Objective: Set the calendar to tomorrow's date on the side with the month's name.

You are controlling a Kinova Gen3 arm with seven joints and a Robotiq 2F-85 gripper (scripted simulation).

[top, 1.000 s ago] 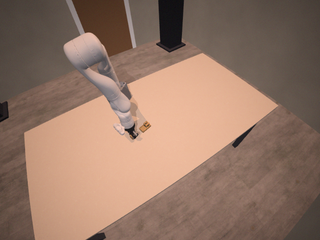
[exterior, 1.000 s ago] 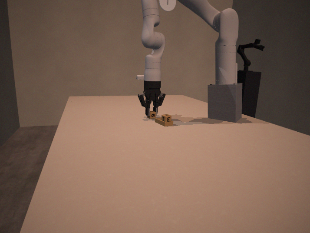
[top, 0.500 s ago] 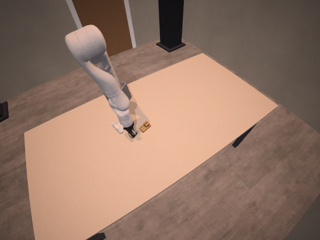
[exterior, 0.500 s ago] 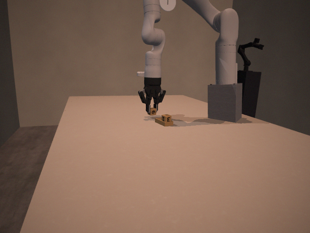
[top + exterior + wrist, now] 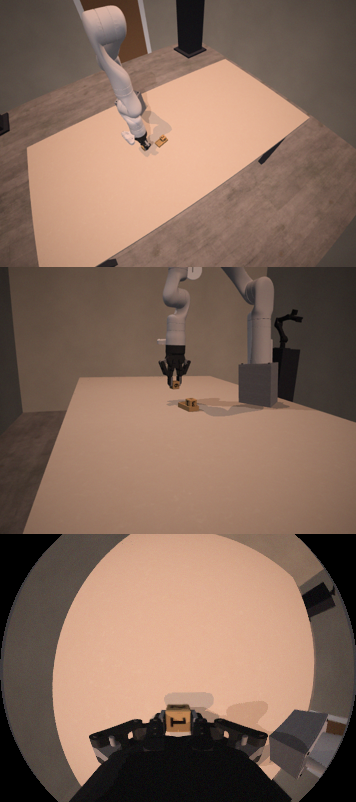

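The wooden tray is 110 mm to the left of my hand, 70 mm below it and 10 mm behind it.
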